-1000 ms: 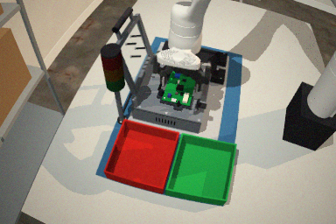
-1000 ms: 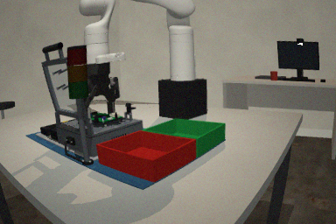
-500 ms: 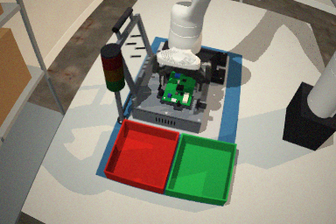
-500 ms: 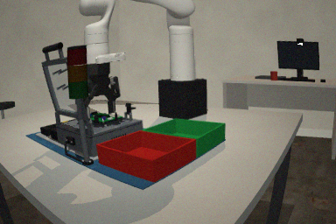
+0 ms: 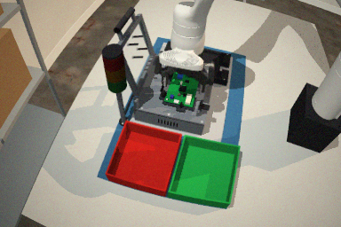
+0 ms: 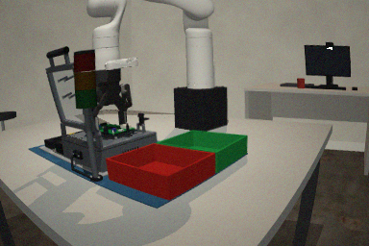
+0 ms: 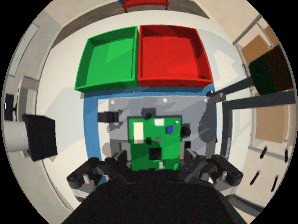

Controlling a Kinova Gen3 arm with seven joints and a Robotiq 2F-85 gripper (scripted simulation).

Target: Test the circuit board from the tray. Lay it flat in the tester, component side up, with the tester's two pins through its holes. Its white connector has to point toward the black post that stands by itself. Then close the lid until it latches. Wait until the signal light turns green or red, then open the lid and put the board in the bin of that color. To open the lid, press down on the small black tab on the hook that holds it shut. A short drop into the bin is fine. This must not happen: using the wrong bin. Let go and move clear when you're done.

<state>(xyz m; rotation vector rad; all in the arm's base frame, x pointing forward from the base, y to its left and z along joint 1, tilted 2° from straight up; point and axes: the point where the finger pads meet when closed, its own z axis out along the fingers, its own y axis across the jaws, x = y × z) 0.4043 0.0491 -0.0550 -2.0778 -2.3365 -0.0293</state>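
The green circuit board is right at my hand. Also, from my hand: tester lid 120 mm ahead, 110 mm above, 20 mm to the left; green bin 190 mm to the left, 130 mm behind, 60 mm below; red bin 200 mm to the left, 60 mm below, 20 mm ahead.
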